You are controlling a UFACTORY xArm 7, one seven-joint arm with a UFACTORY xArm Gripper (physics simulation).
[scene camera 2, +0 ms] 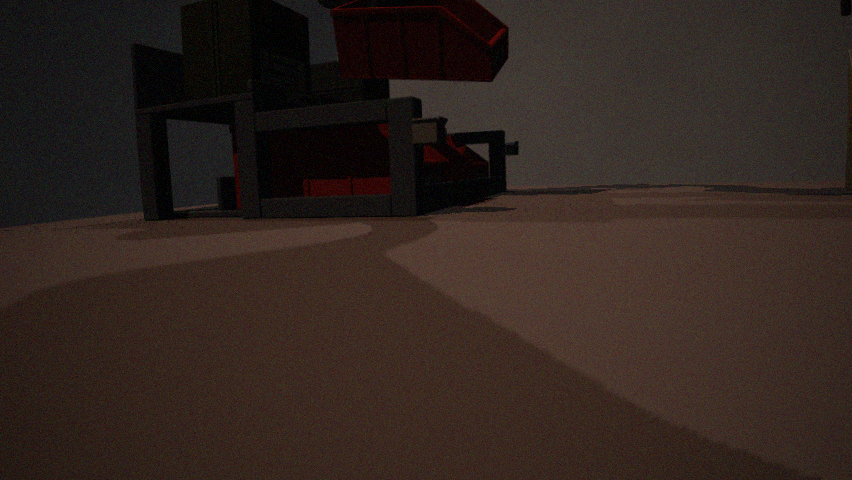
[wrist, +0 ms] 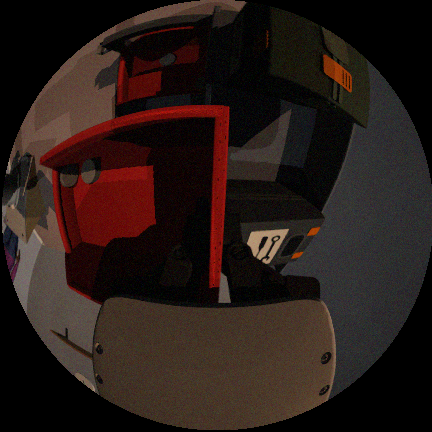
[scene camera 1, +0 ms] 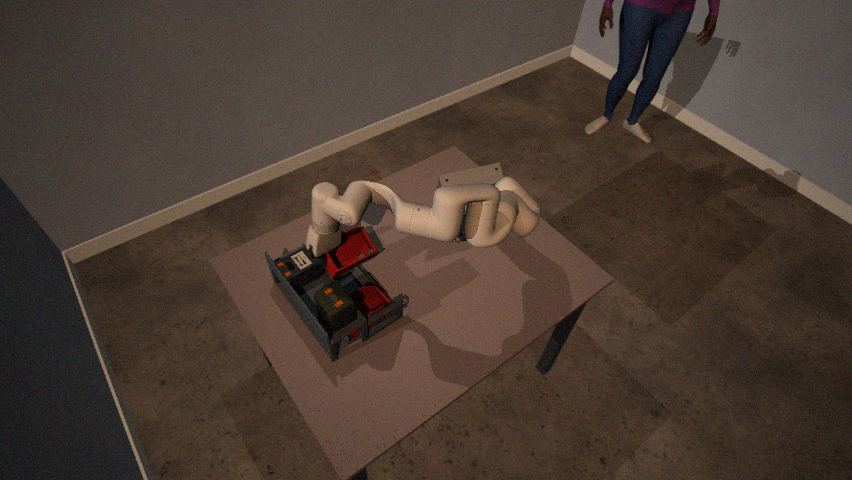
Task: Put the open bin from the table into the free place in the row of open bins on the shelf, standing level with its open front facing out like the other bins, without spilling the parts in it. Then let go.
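Places are measured from the arm's base along level axes (x right, y down, z ahead), in millimetres.
Where they show: gripper, between the fingertips: (scene camera 2: pixel 359 57) (scene camera 1: pixel 324 263).
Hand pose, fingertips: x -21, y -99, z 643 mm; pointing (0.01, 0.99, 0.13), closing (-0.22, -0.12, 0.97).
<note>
Things, the pixels of their centre, and the offset from my fingertips. Level surfaces: height alone.
- red open bin, middle of its body: (wrist: pixel 99 216) (scene camera 2: pixel 424 34) (scene camera 1: pixel 349 250) dx -3, dy -14, dz -86 mm
- red bin, middle of its body: (scene camera 2: pixel 343 162) (wrist: pixel 174 62) (scene camera 1: pixel 364 308) dx -136, dy +127, dz -59 mm
- dark green toolbox, middle of its body: (wrist: pixel 293 49) (scene camera 2: pixel 249 58) (scene camera 1: pixel 335 306) dx -147, dy +21, dz +38 mm
- dark grey case, middle of its body: (wrist: pixel 260 224) (scene camera 2: pixel 335 95) (scene camera 1: pixel 300 268) dx +45, dy +33, dz +67 mm
- table, height of its surface: dy +171 mm
The red open bin (scene camera 1: pixel 355 249) (scene camera 2: pixel 411 47) (wrist: pixel 117 210) hangs above the shelf (scene camera 1: pixel 335 348) (scene camera 2: pixel 402 160), clear of its top rail in scene camera 2. It looks about level there, with its low open front facing right. Two round grey parts (wrist: pixel 80 173) lie inside near its front. My gripper (wrist: pixel 213 211) is shut on the bin's rear wall; one finger is inside the bin and the other outside. In the row, a red bin (scene camera 1: pixel 372 298) (wrist: pixel 145 82) stands at the near end, and more red bins (scene camera 2: pixel 459 156) show farther along. The held bin partly hides the free place.
A dark green toolbox (scene camera 1: pixel 335 310) (scene camera 2: pixel 244 53) (wrist: pixel 315 75) stands on the shelf top near one end. A dark grey case (scene camera 1: pixel 298 268) (scene camera 2: pixel 351 77) (wrist: pixel 280 222) with a tool label stands toward the other end, close to the gripper. A person (scene camera 1: pixel 649 53) stands beyond the table (scene camera 1: pixel 393 417).
</note>
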